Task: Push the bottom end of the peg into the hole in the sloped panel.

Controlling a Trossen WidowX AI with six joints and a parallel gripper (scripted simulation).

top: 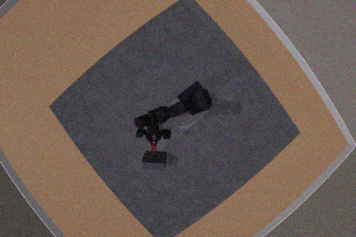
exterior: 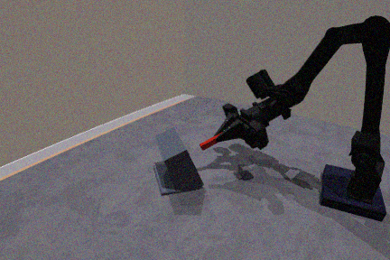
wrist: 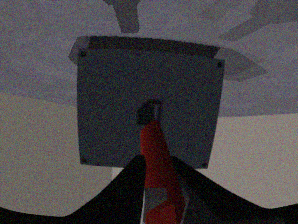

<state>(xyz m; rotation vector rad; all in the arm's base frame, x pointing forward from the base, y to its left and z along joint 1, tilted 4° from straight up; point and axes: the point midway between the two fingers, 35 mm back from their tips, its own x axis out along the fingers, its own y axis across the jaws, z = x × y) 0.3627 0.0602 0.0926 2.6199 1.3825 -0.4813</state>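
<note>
Right now the sloped grey panel is 5 cm ahead of my gripper tip, 8 cm to the left of it and 4 cm below it. The rest, counted from my gripper tip: red peg: 1 cm behind, 1 cm to the right, 1 cm above.
</note>
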